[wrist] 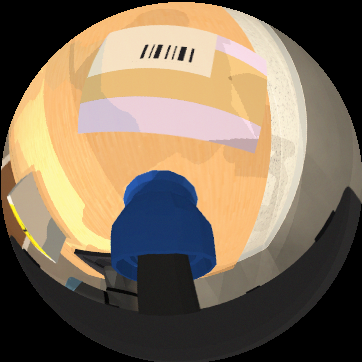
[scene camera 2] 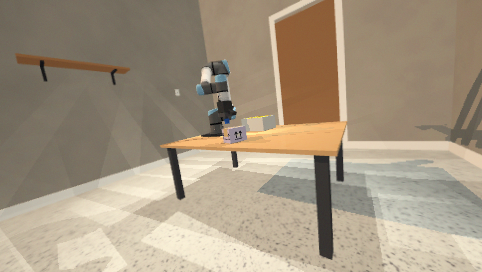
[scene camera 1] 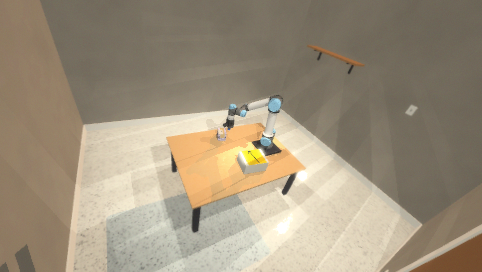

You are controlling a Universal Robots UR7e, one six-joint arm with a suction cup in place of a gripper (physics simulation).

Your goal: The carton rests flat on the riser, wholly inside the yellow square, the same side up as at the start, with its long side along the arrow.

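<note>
The lavender carton [scene camera 1: 221, 134] [scene camera 2: 235, 135] [wrist: 170, 85] stands on the table near its back edge in scene camera 1. Its top shows a tan tape band and a white barcode label in the wrist view; double up arrows show on a side in scene camera 2. My blue suction cup [scene camera 1: 229, 128] [scene camera 2: 226, 121] [wrist: 161, 181] is apart from the carton, raised beside it, with nothing on it. The light grey riser [scene camera 1: 254, 167] [scene camera 2: 260, 124] [wrist: 31, 194] bears the yellow square [scene camera 1: 249, 160] [wrist: 26, 227] with a black arrow [scene camera 1: 254, 157] pointing to the back left in scene camera 1.
The wooden table [scene camera 1: 200, 175] [scene camera 2: 300, 137] carries the carton, riser and arm. The arm's black base plate [scene camera 1: 273, 149] [scene camera 2: 210, 135] is close behind the riser in scene camera 1. A wooden wall shelf [scene camera 1: 335, 55] [scene camera 2: 75, 64] is away from the table.
</note>
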